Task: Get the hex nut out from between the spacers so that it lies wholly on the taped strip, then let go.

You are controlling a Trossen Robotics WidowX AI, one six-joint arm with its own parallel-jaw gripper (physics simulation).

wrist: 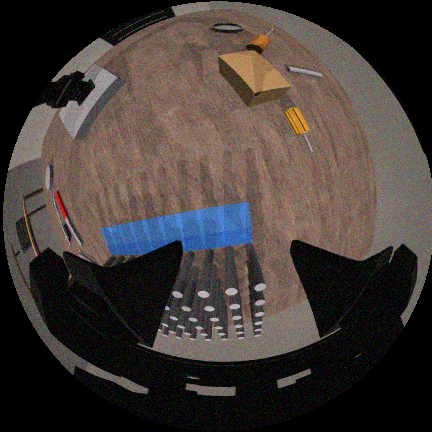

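Where they show: gripper, between the fingertips: [238, 247]; arm's base, origin of its link: [84, 91].
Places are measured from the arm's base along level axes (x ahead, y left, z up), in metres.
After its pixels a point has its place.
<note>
The taped strip [215, 226] {x 0.496, y 0.081, z -0.064 m} is a blue band on the wooden table, below the middle of the wrist view, with shadows across it. The spacers [231, 270] {x 0.543, y 0.082, z 0.010 m} are dark upright posts with pale round tops, standing in rows along the strip's near edge. My gripper [238, 247] {x 0.466, y 0.127, z 0.090 m} is open and empty. Its left finger covers part of the strip's near edge and some of the spacers; its right finger is off to the right of them. The hex nut does not show; the spacers and the left finger hide parts of the table.
A cardboard-coloured box [250, 75] {x 0.308, y 0.263, z -0.006 m} stands at the upper right, with an orange-handled screwdriver [297, 121] {x 0.404, y 0.302, z -0.039 m} beside it and another orange-handled tool [259, 42] {x 0.188, y 0.387, z -0.029 m} behind. A grey rod [305, 71] {x 0.291, y 0.448, z -0.051 m} lies to the right. A grey block [92, 102] {x 0.079, y 0.007, z -0.021 m} and a red-handled tool [60, 205] {x 0.150, y -0.354, z -0.050 m} are at the left.
</note>
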